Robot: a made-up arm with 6 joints. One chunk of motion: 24 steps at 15 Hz.
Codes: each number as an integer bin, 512 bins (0 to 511) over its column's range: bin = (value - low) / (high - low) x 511, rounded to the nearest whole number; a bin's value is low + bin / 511 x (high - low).
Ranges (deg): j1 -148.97..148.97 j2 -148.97..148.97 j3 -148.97..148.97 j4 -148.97..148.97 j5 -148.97..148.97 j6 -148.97..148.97
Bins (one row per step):
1: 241 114 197 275 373 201
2: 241 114 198 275 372 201
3: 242 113 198 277 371 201
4: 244 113 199 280 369 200
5: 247 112 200 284 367 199
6: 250 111 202 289 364 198
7: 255 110 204 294 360 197
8: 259 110 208 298 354 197
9: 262 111 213 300 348 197
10: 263 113 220 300 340 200
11: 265 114 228 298 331 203
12: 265 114 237 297 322 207
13: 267 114 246 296 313 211
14: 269 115 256 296 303 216
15: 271 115 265 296 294 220
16: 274 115 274 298 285 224
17: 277 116 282 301 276 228
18: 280 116 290 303 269 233
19: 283 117 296 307 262 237
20: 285 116 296 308 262 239
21: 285 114 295 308 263 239
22: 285 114 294 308 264 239
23: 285 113 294 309 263 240
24: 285 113 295 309 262 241
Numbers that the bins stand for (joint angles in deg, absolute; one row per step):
1: -8.45 -82.50 -34.11 11.37 68.51 -31.78
2: -8.45 -82.50 -33.53 11.37 67.93 -31.78
3: -7.87 -83.09 -33.53 12.54 67.34 -31.78
4: -6.71 -83.09 -32.94 14.28 66.18 -32.36
5: -4.96 -83.67 -32.36 16.62 65.01 -32.94
6: -3.21 -84.25 -31.19 19.53 63.26 -33.53
7: -0.29 -84.83 -30.03 22.45 60.93 -34.11
8: 2.04 -84.83 -27.70 24.78 57.43 -34.11
9: 3.79 -84.25 -24.78 25.95 53.93 -34.11
10: 4.37 -83.09 -20.70 25.95 49.27 -32.36
11: 5.54 -82.50 -16.03 24.78 44.02 -30.61
12: 5.54 -82.50 -10.79 24.20 38.77 -28.28
13: 6.71 -82.50 -5.54 23.61 33.53 -25.95
14: 7.87 -81.92 0.29 23.61 27.70 -23.03
15: 9.04 -81.92 5.54 23.61 22.45 -20.70
16: 10.79 -81.92 10.79 24.78 17.20 -18.37
17: 12.54 -81.34 15.45 26.53 11.95 -16.03
18: 14.28 -81.34 20.12 27.70 7.87 -13.12
19: 16.03 -80.75 23.61 30.03 3.79 -10.79
20: 17.20 -81.34 23.61 30.61 3.79 -9.62
21: 17.20 -82.50 23.03 30.61 4.37 -9.62
22: 17.20 -82.50 22.45 30.61 4.96 -9.62
23: 17.20 -83.09 22.45 31.19 4.37 -9.04
24: 17.20 -83.09 23.03 31.19 3.79 -8.45

